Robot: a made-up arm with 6 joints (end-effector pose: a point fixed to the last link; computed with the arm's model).
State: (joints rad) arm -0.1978 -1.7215 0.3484 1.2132 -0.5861 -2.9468
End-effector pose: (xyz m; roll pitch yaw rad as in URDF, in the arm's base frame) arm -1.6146 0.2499 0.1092 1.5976 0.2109 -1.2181
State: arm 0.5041 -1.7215 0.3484 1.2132 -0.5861 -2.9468
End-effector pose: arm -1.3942 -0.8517 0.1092 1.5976 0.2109 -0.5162
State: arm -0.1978 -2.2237 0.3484 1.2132 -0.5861 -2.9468
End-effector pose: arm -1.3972 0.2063 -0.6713 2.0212 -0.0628 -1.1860
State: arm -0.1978 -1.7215 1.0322 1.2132 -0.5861 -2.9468
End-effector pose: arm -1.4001 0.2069 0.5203 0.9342 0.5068 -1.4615
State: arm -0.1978 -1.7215 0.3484 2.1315 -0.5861 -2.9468
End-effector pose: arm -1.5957 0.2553 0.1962 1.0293 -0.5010 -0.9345
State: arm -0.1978 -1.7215 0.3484 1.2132 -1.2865 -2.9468
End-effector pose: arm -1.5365 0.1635 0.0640 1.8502 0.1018 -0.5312
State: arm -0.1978 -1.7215 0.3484 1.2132 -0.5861 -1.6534
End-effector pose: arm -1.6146 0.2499 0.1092 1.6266 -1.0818 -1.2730
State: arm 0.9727 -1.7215 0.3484 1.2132 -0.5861 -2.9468
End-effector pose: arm -0.8593 -1.3896 0.1092 1.5976 0.2109 -0.0476
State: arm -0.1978 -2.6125 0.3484 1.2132 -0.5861 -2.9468
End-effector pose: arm -0.9884 0.1243 -1.1447 2.3558 -0.2695 -1.2421
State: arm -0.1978 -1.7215 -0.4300 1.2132 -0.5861 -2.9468
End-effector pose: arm -1.4906 0.2250 -0.4025 2.2563 -0.2117 -1.2184
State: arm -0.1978 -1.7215 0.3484 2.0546 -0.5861 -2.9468
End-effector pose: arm -1.5978 0.2518 0.1896 1.0909 -0.4492 -0.9778
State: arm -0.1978 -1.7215 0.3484 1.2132 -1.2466 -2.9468
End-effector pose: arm -1.5426 0.1668 0.0661 1.8384 0.1124 -0.5691
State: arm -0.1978 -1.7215 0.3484 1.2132 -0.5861 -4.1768
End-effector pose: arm -1.6146 0.2499 0.1092 1.7705 1.4383 -1.0257
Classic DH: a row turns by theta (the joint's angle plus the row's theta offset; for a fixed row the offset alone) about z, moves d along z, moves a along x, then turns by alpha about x. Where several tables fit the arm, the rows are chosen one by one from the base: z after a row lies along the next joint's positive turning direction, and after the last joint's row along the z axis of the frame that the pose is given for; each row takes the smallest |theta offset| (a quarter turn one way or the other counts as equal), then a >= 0, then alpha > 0; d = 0 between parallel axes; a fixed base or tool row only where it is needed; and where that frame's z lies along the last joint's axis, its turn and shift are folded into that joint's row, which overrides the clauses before.
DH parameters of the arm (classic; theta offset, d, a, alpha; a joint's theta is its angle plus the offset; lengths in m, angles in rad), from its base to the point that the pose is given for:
joint 1: 0 0.151 0 -1.5708
joint 2: -1.5708 0 0.956 0
joint 3: 1.5708 0.022 0 1.5708
joint 4: 0 0.542 0 -1.5708
joint 5: 0 0 0 1.5708
joint 6: 0 0.182 0 0

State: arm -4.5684 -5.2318 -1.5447 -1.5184 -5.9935 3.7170
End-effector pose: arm -0.0411 0.4922 1.2578 -0.5490 0.0663 -2.3153
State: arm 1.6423 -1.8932 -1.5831 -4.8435 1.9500 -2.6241
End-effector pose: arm -0.1340 -0.7833 -0.6075 0.4740 1.2152 -2.3182
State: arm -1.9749 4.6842 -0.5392 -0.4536 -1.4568 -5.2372
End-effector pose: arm 0.6211 1.1948 -0.3154 2.5287 -0.0956 0.3089
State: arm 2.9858 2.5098 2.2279 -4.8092 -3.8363 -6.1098
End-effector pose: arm -0.1823 -0.1110 -0.5990 -1.5268 0.2638 2.1180
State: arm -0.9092 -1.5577 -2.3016 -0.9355 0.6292 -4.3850
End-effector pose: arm -0.3889 0.3950 -0.3974 3.0830 0.5732 1.0697
